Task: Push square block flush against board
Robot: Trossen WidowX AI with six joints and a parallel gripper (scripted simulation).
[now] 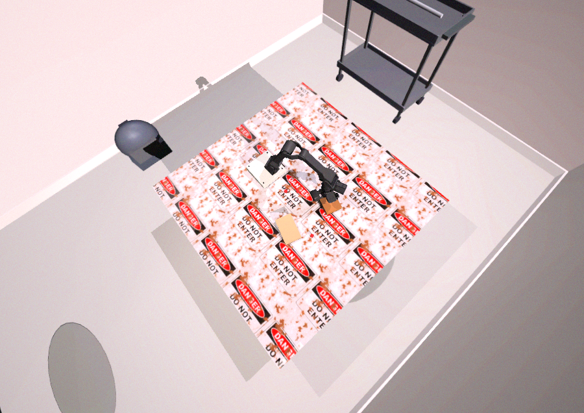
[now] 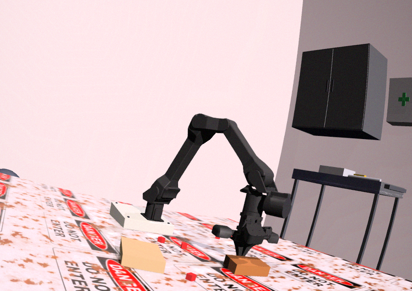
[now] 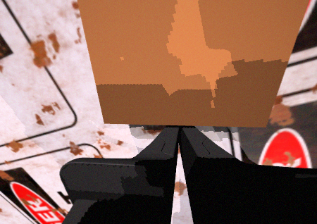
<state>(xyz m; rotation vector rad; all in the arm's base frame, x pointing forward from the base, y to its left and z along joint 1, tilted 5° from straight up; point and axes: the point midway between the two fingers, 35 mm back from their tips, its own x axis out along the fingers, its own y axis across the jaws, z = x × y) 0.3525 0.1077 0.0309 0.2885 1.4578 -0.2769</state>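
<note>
Now: the orange square block 60 mm ahead of my gripper tip, 20 mm to the right of it and 10 mm above it. Round my gripper tip: pale yellow board (300 mm to the right, 10 mm behind, 10 mm above).
</note>
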